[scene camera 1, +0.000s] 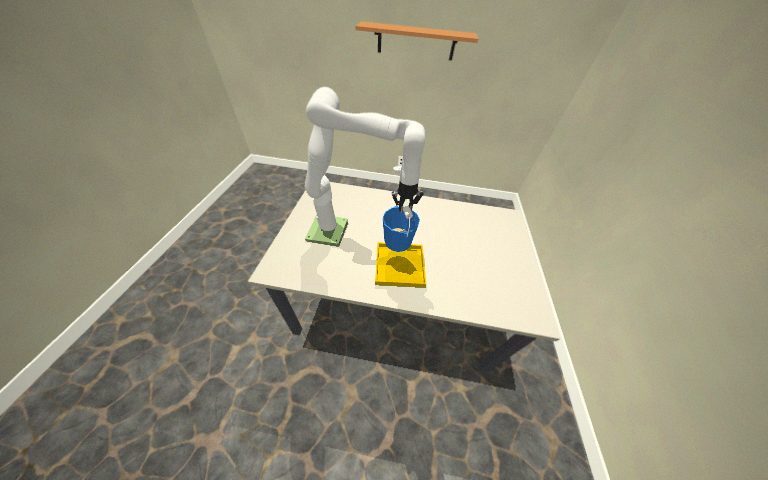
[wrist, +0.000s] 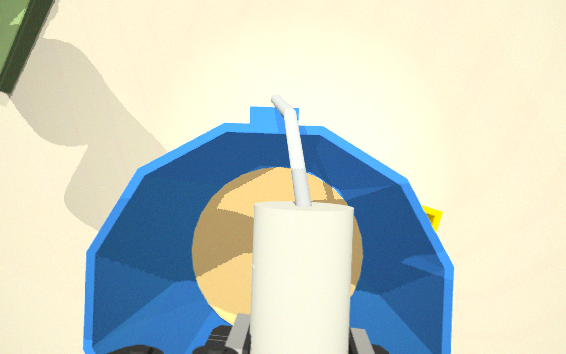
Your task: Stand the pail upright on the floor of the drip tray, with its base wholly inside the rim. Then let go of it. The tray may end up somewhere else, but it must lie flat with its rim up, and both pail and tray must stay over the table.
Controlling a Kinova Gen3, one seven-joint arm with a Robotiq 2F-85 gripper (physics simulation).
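Frame: origin at the arm's base, x ahead, y left, z up, level; millimetres.
Where they show: gripper, between the fingertips: [scene camera 1: 405,211] [wrist: 297,348]; arm's base, origin of its link: [scene camera 1: 328,224].
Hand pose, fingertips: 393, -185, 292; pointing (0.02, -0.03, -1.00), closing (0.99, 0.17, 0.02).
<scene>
Each offset is from my fingertips to the centre of the thing, as dx, dy, dz. "pt": to the spot under its first point. Level surfaces: height alone.
The blue pail {-13, -3, -83} [scene camera 1: 398,241] [wrist: 150,200] hangs roughly upright in the air from its thin wire handle. Its white cylindrical grip {+0, +0, +21} [scene camera 1: 407,212] [wrist: 302,270] lies between the fingers of my gripper [scene camera 1: 407,208] [wrist: 300,336], which is shut on it. A tan round surface {pt -51, -4, -170} [wrist: 225,240] shows inside the pail. The yellow drip tray {+8, -60, -307} [scene camera 1: 400,284] [wrist: 433,210] lies flat on the table, rim up. In the scene view the pail's lower end overlaps the tray's back rim, and a dark shadow falls on the tray floor. In the wrist view the pail hides most of the tray.
The cream table {dz -323} [scene camera 1: 481,254] carries the arm's green base plate [scene camera 1: 313,234] [wrist: 15,45] on the left, apart from the tray. The tray lies nearer the table's front edge than its back edge. An orange wall shelf [scene camera 1: 416,31] is high on the back wall.
</scene>
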